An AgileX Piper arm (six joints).
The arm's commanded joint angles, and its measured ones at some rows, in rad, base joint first. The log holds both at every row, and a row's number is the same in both.
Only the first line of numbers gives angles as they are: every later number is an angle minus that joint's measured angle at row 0.
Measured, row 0: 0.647, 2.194, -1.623, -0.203, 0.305, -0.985
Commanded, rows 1 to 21: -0.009, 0.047, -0.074, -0.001, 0.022, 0.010; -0.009, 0.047, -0.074, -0.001, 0.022, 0.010; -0.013, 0.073, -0.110, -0.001, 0.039, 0.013; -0.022, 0.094, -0.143, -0.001, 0.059, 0.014; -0.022, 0.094, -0.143, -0.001, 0.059, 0.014; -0.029, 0.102, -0.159, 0.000, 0.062, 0.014; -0.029, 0.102, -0.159, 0.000, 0.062, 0.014; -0.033, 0.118, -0.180, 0.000, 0.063, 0.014; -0.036, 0.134, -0.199, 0.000, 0.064, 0.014; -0.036, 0.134, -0.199, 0.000, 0.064, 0.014; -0.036, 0.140, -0.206, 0.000, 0.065, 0.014; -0.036, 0.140, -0.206, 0.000, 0.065, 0.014; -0.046, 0.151, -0.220, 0.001, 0.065, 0.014; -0.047, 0.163, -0.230, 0.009, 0.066, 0.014; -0.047, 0.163, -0.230, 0.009, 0.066, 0.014; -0.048, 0.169, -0.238, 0.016, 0.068, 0.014; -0.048, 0.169, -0.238, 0.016, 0.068, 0.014; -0.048, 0.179, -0.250, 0.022, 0.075, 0.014; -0.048, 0.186, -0.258, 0.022, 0.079, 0.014; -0.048, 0.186, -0.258, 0.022, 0.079, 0.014; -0.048, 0.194, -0.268, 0.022, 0.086, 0.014
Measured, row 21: -0.045, 0.182, -0.246, 0.019, 0.074, 0.007
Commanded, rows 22 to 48: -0.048, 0.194, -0.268, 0.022, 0.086, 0.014; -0.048, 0.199, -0.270, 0.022, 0.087, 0.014; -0.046, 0.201, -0.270, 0.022, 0.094, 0.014; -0.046, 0.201, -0.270, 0.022, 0.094, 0.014; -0.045, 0.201, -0.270, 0.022, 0.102, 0.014; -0.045, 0.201, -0.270, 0.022, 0.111, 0.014; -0.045, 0.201, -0.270, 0.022, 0.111, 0.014; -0.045, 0.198, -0.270, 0.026, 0.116, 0.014; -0.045, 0.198, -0.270, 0.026, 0.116, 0.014; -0.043, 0.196, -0.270, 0.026, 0.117, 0.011; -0.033, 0.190, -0.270, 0.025, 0.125, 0.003; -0.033, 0.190, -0.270, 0.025, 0.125, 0.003; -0.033, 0.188, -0.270, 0.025, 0.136, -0.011; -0.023, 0.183, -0.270, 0.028, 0.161, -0.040; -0.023, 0.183, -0.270, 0.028, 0.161, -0.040; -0.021, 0.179, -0.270, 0.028, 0.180, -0.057; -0.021, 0.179, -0.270, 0.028, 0.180, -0.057; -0.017, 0.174, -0.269, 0.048, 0.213, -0.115; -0.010, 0.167, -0.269, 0.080, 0.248, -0.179; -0.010, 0.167, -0.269, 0.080, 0.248, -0.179; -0.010, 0.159, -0.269, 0.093, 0.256, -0.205; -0.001, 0.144, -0.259, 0.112, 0.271, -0.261; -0.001, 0.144, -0.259, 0.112, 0.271, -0.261; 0.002, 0.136, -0.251, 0.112, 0.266, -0.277; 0.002, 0.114, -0.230, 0.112, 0.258, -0.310; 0.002, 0.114, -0.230, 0.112, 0.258, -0.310; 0.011, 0.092, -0.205, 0.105, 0.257, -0.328
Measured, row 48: -0.005, 0.127, -0.236, 0.091, 0.239, -0.276
